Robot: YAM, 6 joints.
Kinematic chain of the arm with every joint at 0, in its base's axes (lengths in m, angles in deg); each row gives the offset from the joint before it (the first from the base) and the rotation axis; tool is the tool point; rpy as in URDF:
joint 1: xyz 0 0 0.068 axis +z
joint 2: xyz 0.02 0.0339 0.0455 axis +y
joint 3: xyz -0.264 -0.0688 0 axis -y
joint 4: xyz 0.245 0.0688 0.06 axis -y
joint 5: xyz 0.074 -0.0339 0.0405 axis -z
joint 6: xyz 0.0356 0 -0.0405 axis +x
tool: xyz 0 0 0 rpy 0 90 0
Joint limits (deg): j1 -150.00..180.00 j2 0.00..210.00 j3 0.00..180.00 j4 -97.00..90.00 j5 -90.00..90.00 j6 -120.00..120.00
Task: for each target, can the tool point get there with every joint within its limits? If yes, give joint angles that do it. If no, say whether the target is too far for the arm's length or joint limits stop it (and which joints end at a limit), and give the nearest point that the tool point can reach.
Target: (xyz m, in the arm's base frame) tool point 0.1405 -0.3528 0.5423
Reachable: yes | joints 109.86 24.14 130.35 1.45 20.22 85.61
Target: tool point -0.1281 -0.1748 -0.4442
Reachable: no: joint limits stop it (at a limit: joint 2) | nearest point -0.1310 -0.1787 -0.3793 | short by 0.065 m
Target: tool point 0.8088 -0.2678 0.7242
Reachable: no: too far | nearest point 0.4979 -0.1649 0.4838 | short by 0.406 m
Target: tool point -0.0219 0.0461 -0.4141
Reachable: no: joint limits stop it (at a limit: joint 2) | nearest point -0.0373 0.0785 -0.3422 | short by 0.080 m
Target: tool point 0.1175 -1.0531 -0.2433
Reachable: no: too far | nearest point 0.0679 -0.6082 -0.0897 | short by 0.473 m
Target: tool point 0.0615 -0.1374 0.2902
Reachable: yes | joints -76.68 34.06 23.98 17.69 -52.33 -26.46
